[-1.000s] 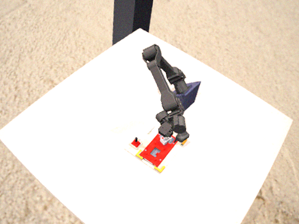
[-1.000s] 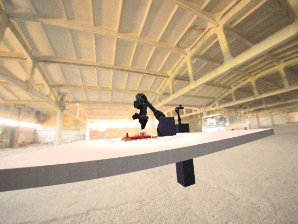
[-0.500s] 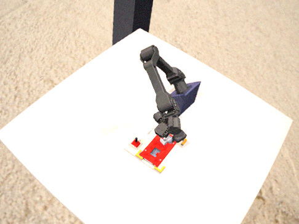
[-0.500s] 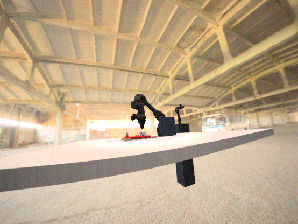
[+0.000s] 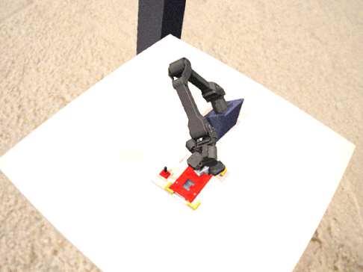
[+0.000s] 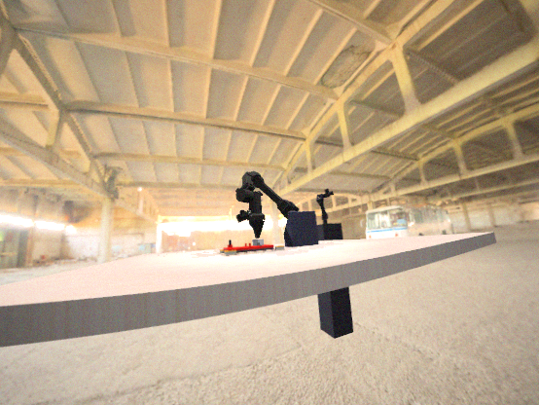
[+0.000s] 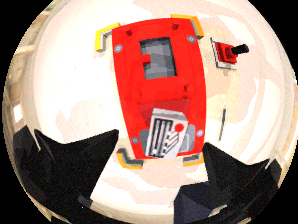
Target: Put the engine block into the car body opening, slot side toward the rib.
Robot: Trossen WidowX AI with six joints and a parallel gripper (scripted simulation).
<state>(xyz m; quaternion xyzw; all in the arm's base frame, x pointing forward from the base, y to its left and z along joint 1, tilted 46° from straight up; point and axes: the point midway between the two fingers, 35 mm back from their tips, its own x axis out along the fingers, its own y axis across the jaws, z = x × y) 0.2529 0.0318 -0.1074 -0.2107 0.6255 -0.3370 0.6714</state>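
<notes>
Now: gripper tip 20 mm above the grey engine block.
</notes>
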